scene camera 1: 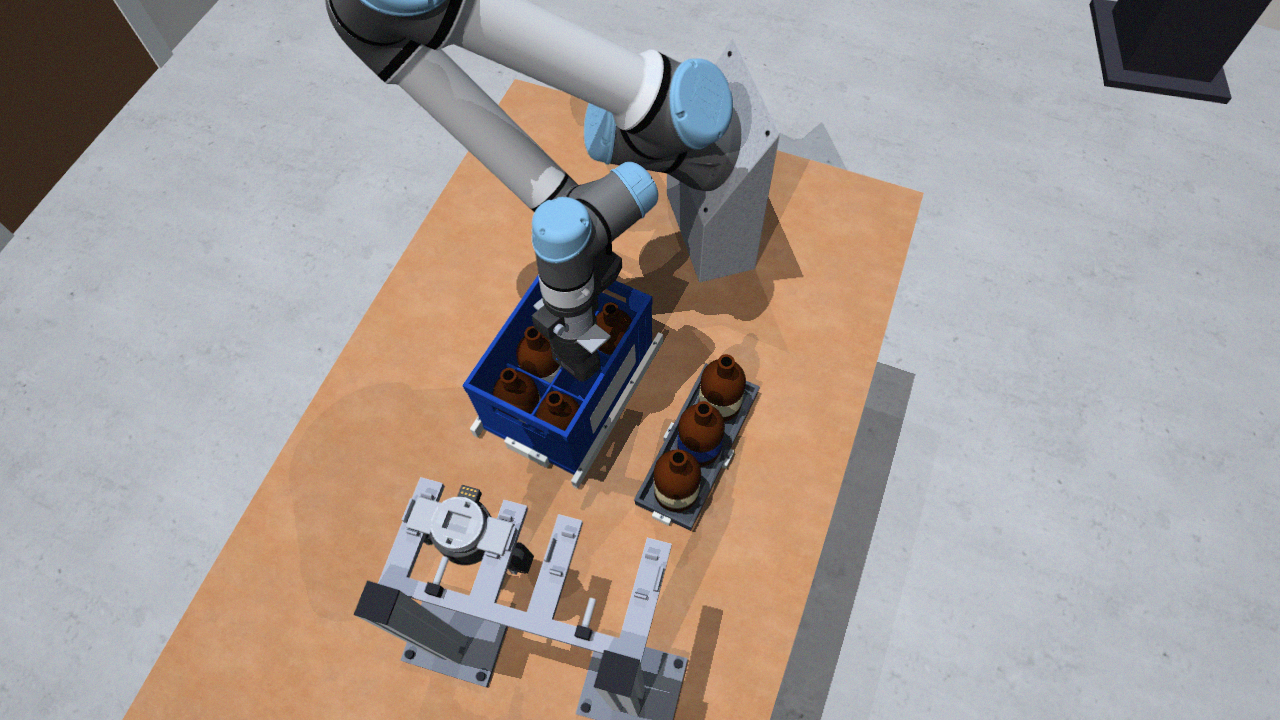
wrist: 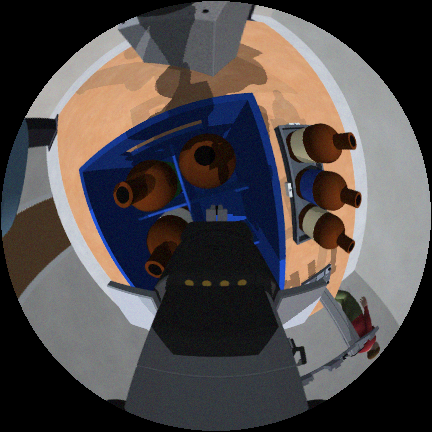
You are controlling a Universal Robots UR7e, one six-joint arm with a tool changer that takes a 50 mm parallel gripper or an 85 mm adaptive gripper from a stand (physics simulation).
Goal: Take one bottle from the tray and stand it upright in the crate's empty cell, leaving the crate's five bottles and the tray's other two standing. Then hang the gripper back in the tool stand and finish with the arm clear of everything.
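Places are measured from the arm's base along level axes (x ahead, y left, z up), in millimetres.
Pixels of known places: arm's base, origin of its link: [scene camera 1: 712, 146].
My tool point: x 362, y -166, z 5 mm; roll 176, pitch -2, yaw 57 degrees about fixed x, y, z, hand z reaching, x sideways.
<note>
Ahead of a thing's pixels: the offset from my tool point to its middle. "spot": to the spot under its first point.
My gripper [scene camera 1: 583, 372] [wrist: 217, 213] points down over the blue crate {dx +1, dy -26, dz -168 mm} [scene camera 1: 517, 431] [wrist: 270, 172], above its middle cell on the tray side. Its fingertips are together with no bottle between them. No bottle shows in the cell under it. Four brown bottles {dx -11, dy -74, dz -170 mm} [scene camera 1: 537, 353] {dx +68, dy -95, dz -170 mm} [scene camera 1: 515, 390] {dx +96, dy -15, dz -170 mm} [scene camera 1: 557, 410] {dx -73, dy +41, dz -170 mm} [scene camera 1: 614, 328] show upright in the crate in the scene view; three bottles [wrist: 207, 160] {dx -95, dy -43, dz -170 mm} [wrist: 150, 186] [wrist: 167, 237] show in the wrist view, the rest hidden. Three brown bottles {dx -9, dy +236, dz -173 mm} [scene camera 1: 723, 383] {dx +76, dy +212, dz -173 mm} [scene camera 1: 701, 429] {dx +160, dy +185, dz -173 mm} [scene camera 1: 677, 478] [wrist: 322, 143] [wrist: 325, 190] [wrist: 325, 229] stand on the dark tray {spot: dx +204, dy +205, dz -250 mm} [scene camera 1: 684, 518].
The tool stand [scene camera 1: 528, 617] holds another tool {dx +352, dy -53, dz +16 mm} [scene camera 1: 458, 525] in its left place; its right place holds no tool. Pale rails {dx +32, dy +68, dz -240 mm} [scene camera 1: 617, 409] edge the crate. The arm's grey pedestal [scene camera 1: 733, 228] [wrist: 215, 42] stands behind the crate. A person [wrist: 365, 325] shows beyond the stand in the wrist view.
</note>
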